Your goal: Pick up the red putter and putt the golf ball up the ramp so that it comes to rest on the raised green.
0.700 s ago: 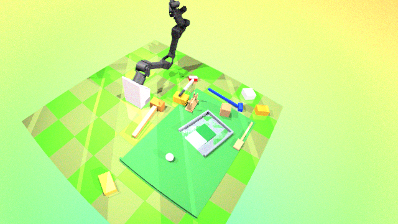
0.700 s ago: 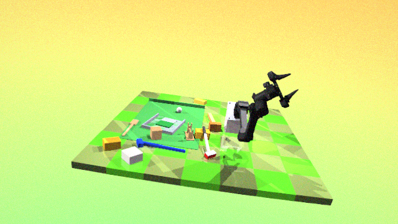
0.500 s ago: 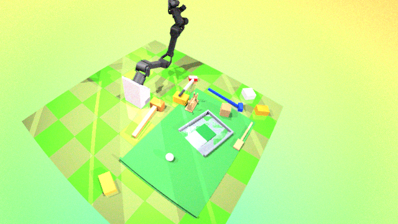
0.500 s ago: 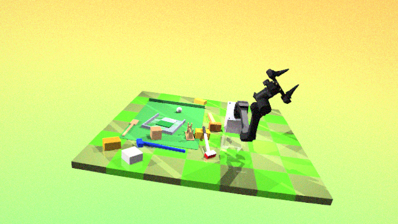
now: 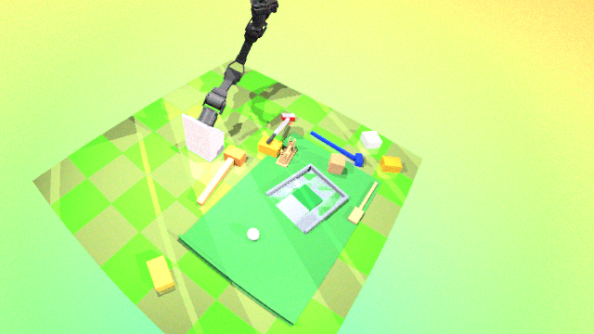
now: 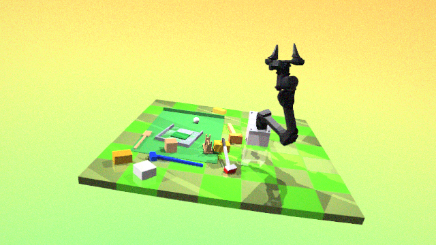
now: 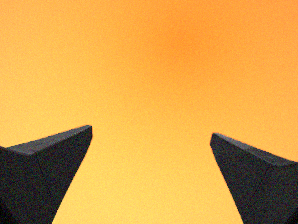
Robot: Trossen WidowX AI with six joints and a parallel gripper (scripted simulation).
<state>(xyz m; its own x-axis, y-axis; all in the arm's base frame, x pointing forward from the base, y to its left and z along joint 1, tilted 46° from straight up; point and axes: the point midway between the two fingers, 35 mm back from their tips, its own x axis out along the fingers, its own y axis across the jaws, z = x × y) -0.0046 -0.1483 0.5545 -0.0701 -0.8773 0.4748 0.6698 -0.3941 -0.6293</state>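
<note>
My gripper tip is now 620 mm above the red putter, 200 mm short of it and 30 mm to the left of it. From my gripper tip the other things lie so: wooden rack 620 mm below, 290 mm ahead, 160 mm to the right; then blue putter 640 mm below, 480 mm ahead, 20 mm to the left; then white block 640 mm below, 610 mm ahead, 160 mm to the left.
</note>
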